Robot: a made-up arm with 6 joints.
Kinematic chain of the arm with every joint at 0, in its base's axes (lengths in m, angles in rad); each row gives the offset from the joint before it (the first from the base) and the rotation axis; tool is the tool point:
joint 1: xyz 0 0 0.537 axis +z
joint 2: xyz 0 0 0 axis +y
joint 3: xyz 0 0 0.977 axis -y
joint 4: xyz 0 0 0 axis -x
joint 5: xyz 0.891 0 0 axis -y
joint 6: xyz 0 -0.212 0 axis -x
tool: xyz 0 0 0
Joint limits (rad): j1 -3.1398..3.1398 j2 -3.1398..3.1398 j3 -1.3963..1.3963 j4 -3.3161..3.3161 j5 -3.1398..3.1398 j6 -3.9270..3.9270
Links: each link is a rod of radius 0.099 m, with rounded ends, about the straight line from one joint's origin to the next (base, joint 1, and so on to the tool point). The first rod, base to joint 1, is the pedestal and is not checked.
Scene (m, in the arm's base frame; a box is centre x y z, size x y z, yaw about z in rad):
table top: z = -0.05
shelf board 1: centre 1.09 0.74 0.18 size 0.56 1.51 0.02 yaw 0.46
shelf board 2: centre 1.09 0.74 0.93 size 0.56 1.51 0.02 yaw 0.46
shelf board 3: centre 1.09 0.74 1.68 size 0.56 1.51 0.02 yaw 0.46
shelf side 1: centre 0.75 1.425 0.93 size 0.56 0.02 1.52 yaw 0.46
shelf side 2: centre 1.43 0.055 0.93 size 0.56 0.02 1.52 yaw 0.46
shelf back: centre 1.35 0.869 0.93 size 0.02 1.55 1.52 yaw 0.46
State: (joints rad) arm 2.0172 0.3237 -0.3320 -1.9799 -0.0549 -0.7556
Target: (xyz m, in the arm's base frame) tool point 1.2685 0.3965 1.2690
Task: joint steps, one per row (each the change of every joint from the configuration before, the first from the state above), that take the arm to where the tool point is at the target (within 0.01 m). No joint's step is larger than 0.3 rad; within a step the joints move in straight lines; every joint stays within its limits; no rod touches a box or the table.
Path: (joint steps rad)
1: -0.2660 -0.0633 0.0259 0.0425 0.0000 0.0000
2: -0.2660 -0.0634 0.0260 0.0425 0.0000 0.0000
3: -0.2660 -0.0633 0.0259 0.0425 0.0000 0.0000
4: -0.2660 -0.0633 0.0260 0.0425 0.0000 0.0000
5: -0.2660 -0.0633 0.0259 0.0425 0.0000 0.0000
6: -0.2660 -0.0634 0.0260 0.0425 0.0000 0.0000
7: -0.2661 -0.0633 0.0259 0.0425 0.0000 0.0000
8: 0.0406 0.1900 0.2232 -0.0174 0.0000 0.0000
9: 0.0406 0.1900 0.2231 -0.0175 0.0000 0.0000
10: 0.0406 0.1900 0.2232 -0.0174 0.0000 0.0000

